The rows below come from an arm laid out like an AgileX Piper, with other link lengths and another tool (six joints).
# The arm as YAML. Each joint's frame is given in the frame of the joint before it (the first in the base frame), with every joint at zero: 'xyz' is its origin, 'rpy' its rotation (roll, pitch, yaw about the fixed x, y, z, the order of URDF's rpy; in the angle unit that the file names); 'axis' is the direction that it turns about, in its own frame. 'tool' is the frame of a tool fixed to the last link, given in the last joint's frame.
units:
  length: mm
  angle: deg
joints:
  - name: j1
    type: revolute
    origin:
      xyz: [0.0, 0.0, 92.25]
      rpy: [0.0, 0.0, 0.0]
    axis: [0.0, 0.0, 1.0]
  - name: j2
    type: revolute
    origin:
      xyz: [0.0, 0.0, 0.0]
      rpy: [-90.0, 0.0, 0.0]
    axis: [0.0, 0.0, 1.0]
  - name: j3
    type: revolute
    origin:
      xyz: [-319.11, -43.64, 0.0]
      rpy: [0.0, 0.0, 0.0]
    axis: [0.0, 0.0, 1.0]
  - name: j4
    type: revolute
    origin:
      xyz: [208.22, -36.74, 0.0]
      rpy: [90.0, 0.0, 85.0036]
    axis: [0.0, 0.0, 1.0]
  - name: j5
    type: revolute
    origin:
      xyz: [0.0, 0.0, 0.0]
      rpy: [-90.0, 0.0, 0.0]
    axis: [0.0, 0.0, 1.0]
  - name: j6
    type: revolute
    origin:
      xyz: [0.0, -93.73, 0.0]
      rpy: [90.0, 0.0, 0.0]
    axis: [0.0, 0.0, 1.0]
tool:
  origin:
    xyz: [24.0, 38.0, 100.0]
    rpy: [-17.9, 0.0, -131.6]
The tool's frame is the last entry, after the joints.
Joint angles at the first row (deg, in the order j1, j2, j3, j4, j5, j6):
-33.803 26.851 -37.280 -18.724 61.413 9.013
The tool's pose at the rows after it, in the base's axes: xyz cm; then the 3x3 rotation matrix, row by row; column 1 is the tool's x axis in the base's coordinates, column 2 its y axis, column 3 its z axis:
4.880, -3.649, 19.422; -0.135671, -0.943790, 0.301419; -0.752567, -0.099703, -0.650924; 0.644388, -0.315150, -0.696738
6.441, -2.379, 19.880; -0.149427, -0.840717, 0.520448; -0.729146, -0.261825, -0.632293; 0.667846, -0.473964, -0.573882
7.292, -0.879, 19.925; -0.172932, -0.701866, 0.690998; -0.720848, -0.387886, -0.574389; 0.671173, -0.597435, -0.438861
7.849, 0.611, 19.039; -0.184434, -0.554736, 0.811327; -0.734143, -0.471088, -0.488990; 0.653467, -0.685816, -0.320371
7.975, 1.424, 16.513; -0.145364, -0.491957, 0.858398; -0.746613, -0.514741, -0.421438; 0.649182, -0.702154, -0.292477
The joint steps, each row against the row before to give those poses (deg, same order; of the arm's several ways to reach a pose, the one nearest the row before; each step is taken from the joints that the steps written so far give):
4.476 -5.581 3.767 2.148 -7.429 0.469
5.192 -5.973 5.141 2.339 -11.058 0.112
4.596 -6.170 6.059 2.303 -10.562 0.007
4.233 -5.520 7.575 2.582 -10.565 -0.004
3.751 -3.736 6.873 0.577 -5.036 -0.007

